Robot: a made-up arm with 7 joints.
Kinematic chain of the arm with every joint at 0, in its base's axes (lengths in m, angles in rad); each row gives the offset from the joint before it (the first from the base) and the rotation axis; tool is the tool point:
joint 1: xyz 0 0 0.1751 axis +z
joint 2: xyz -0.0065 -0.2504 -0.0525 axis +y
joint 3: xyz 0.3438 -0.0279 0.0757 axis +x
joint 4: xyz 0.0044 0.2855 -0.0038 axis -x
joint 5: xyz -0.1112 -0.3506 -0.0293 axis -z
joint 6: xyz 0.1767 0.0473 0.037 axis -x
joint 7: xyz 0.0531 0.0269 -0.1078 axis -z
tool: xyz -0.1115 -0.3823 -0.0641
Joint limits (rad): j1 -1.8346..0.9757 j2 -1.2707..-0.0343 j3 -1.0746..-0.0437 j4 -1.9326..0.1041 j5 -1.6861..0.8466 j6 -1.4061..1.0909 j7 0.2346..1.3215
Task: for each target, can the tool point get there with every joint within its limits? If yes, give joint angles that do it. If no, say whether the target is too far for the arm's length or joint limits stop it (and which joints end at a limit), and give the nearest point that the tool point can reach.
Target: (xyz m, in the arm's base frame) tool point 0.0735 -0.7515 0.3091
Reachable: yes | joints -0.4811 -1.0113 -0.9749 -0.9589 -1.2218 0.2857 0.6925
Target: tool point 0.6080 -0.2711 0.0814
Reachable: yes | joints 0.4777 -0.5114 -0.4397 -0.5799 -1.1132 0.2060 0.7091
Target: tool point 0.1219 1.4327 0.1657
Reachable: no: joint limits stop it (at a limit: joint 1, joint 4, joint 7) | nearest point 0.1454 0.6813 0.1449 | short by 0.752 m
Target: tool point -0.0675 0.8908 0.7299
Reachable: no: joint limits stop it (at a limit: joint 1, joint 2, joint 3, joint 4, joint 7) | nearest point 0.0116 0.5736 0.4653 | short by 0.421 m
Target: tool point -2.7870 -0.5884 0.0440
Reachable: no: too far | nearest point -0.8693 -0.2824 0.0920 | short by 1.943 m
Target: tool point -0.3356 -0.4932 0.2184
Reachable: yes | joints -0.7173 -0.8500 -0.9463 -0.3780 -0.4986 0.6764 1.1932
